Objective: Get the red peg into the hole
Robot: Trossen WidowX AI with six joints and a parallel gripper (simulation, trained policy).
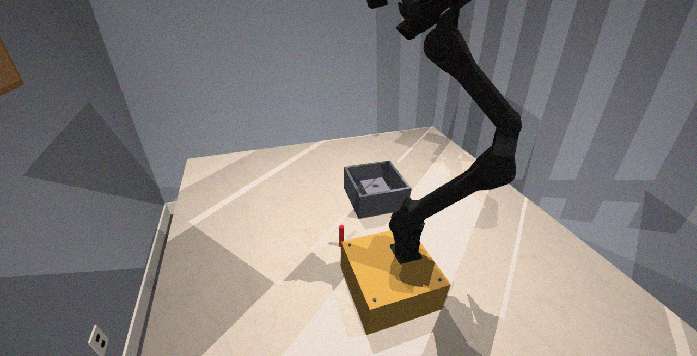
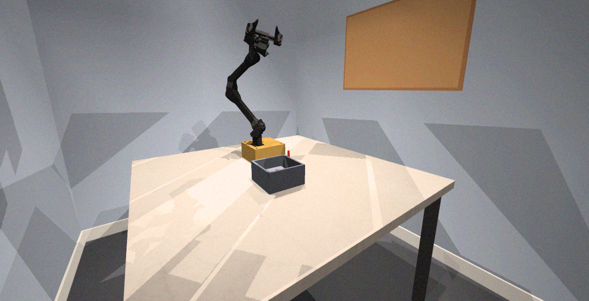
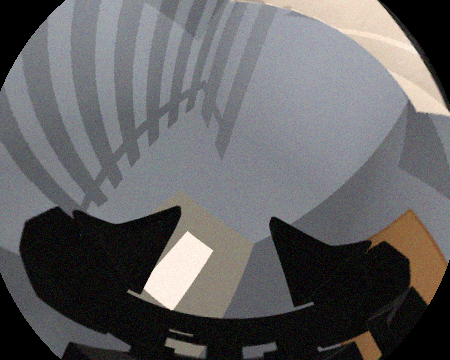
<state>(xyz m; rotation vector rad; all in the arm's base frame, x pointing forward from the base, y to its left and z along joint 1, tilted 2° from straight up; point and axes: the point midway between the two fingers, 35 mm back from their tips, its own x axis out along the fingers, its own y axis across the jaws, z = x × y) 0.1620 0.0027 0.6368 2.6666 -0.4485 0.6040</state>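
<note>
Now: gripper tip 71 cm above the red peg, 14 cm to the right of it and 5 cm past it. The rest, counted from my gripper tip: pale plate (71 cm below, 14 cm ahead, 4 cm to the right); then dark grey box (72 cm below, 14 cm ahead, 4 cm to the right).
</note>
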